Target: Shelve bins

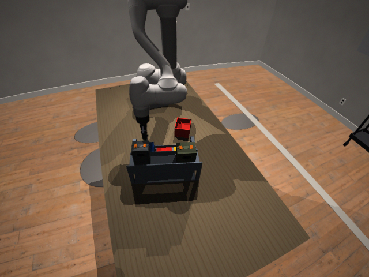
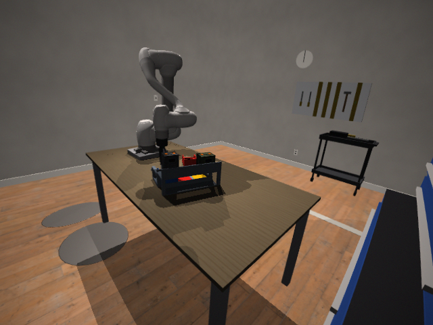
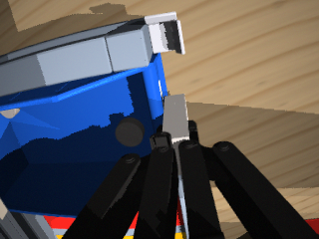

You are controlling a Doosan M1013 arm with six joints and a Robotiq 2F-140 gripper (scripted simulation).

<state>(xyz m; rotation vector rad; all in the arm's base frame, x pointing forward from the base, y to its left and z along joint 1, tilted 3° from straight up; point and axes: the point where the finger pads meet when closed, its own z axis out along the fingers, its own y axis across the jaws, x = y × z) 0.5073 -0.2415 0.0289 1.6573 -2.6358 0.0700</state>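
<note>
My hand is 8 cm short of the blue bin, 4 cm to the left of it and 1 cm above it. From my hand the other things lie so: green toolbox 28 cm ahead, 12 cm to the left, 9 cm above; red bin 30 cm to the left, 3 cm behind, 2 cm below; dark box 18 cm ahead, 11 cm above, 9 cm to the right.
</note>
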